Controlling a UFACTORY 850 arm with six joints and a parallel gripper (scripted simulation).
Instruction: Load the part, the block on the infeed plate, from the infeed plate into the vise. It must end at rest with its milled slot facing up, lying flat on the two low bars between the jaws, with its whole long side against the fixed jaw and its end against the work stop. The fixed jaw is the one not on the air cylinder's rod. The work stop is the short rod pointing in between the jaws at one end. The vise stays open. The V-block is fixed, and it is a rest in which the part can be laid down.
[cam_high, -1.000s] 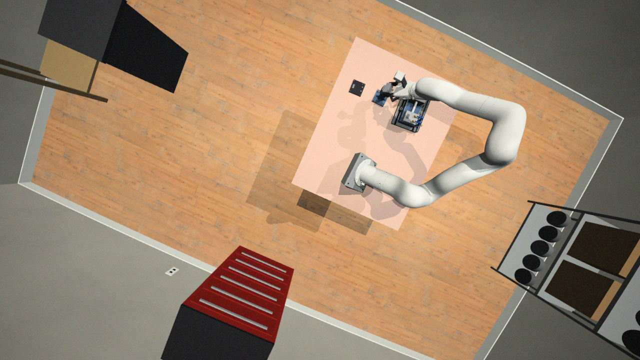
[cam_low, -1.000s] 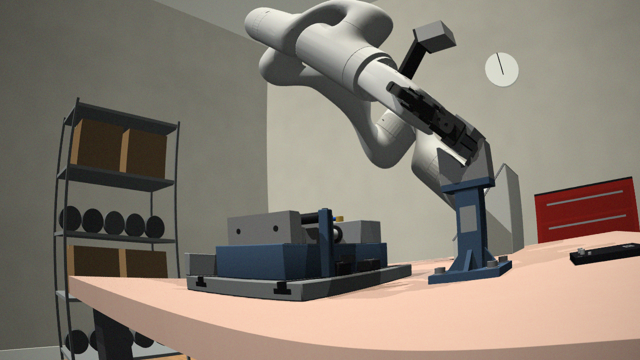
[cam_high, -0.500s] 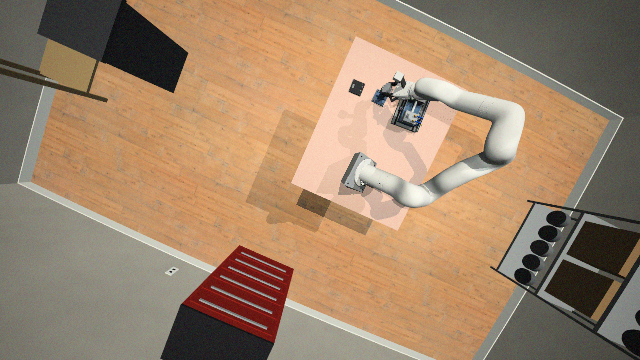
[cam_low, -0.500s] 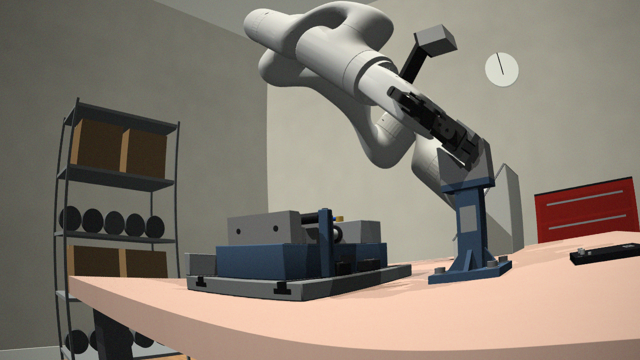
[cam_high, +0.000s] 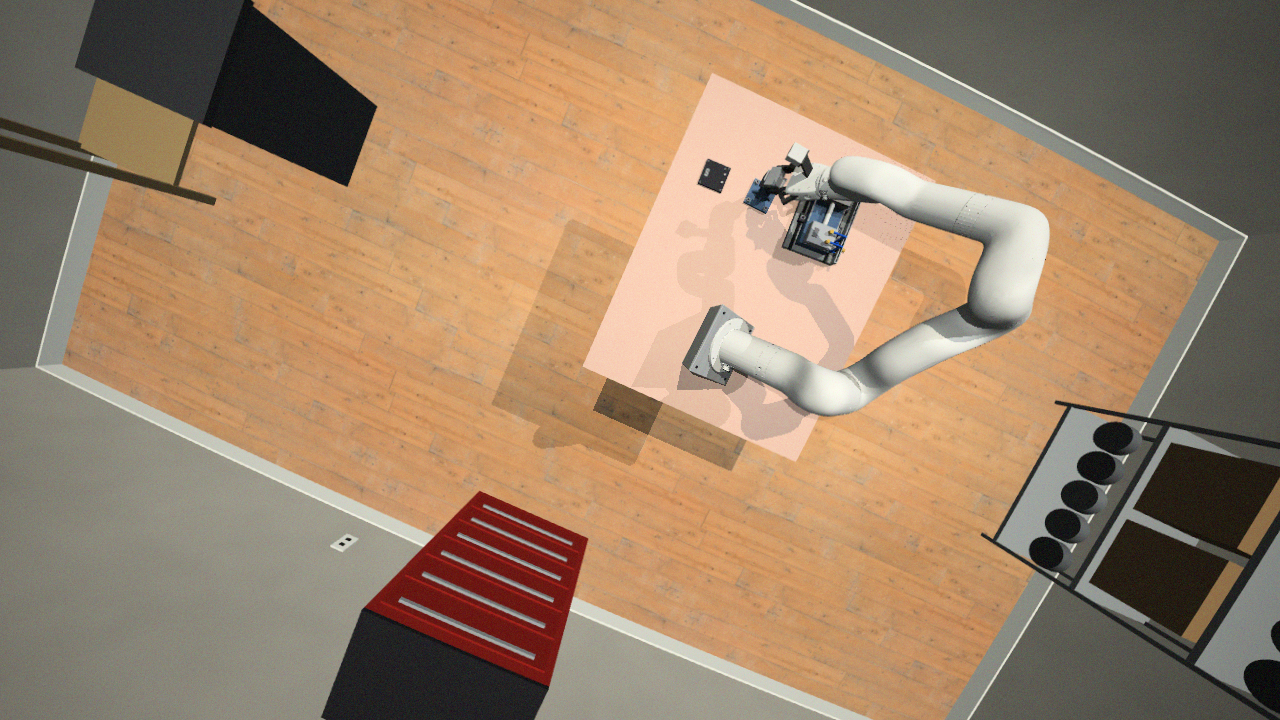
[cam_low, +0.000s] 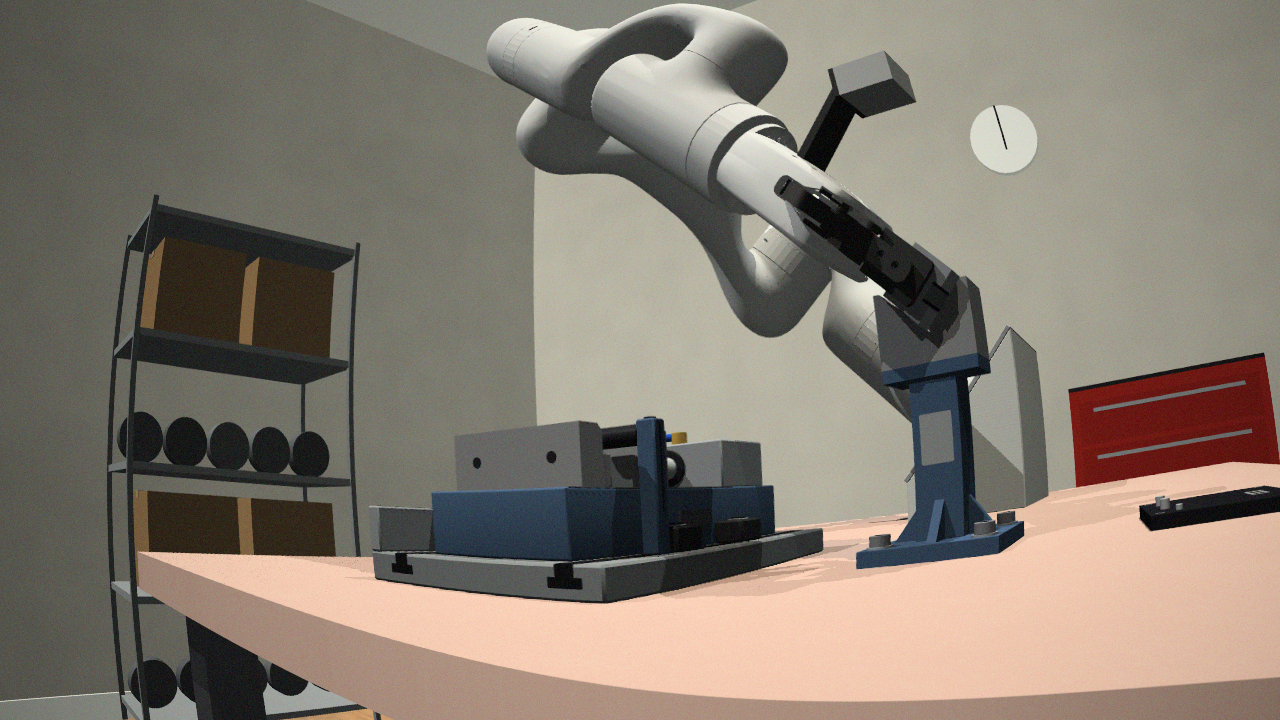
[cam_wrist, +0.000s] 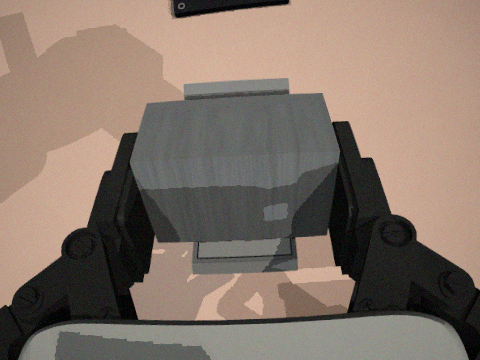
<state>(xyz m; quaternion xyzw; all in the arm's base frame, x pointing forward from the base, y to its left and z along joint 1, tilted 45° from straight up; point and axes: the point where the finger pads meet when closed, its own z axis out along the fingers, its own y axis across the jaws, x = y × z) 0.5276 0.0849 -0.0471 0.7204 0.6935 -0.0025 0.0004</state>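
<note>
Now: the part 10 mm to the left of my hand and 10 mm below it. Also, from my hand: cylinder rod 220 mm to the right, 90 mm below, 10 mm ahead; moving jaw 220 mm to the right, 90 mm below, 60 mm ahead; work stop rod 170 mm to the right, 100 mm ahead, 80 mm below.
</note>
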